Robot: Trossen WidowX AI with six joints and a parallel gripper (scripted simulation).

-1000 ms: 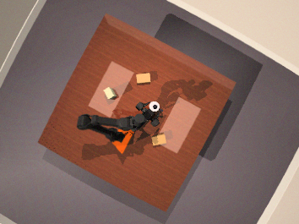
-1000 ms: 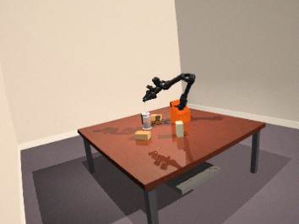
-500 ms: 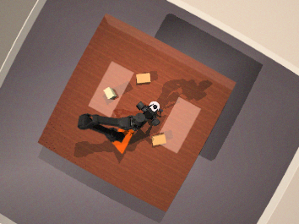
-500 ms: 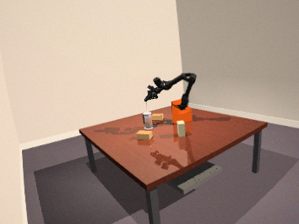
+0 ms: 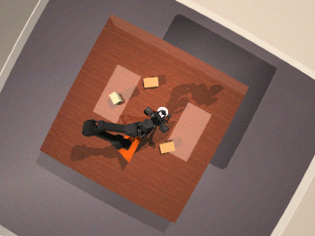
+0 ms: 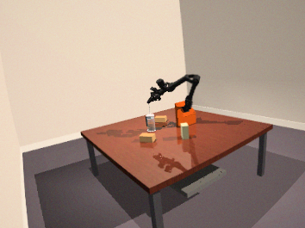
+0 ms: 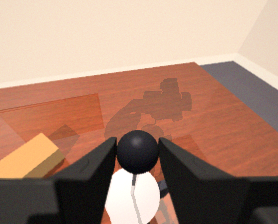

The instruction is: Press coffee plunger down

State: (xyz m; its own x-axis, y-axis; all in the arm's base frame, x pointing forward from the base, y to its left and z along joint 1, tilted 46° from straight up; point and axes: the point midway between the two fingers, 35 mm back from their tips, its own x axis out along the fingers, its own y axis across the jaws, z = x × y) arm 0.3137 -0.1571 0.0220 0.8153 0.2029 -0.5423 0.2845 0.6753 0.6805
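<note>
My gripper tip is 14 cm above the coffee press, 2 cm to the left of it and 1 cm past it.
</note>
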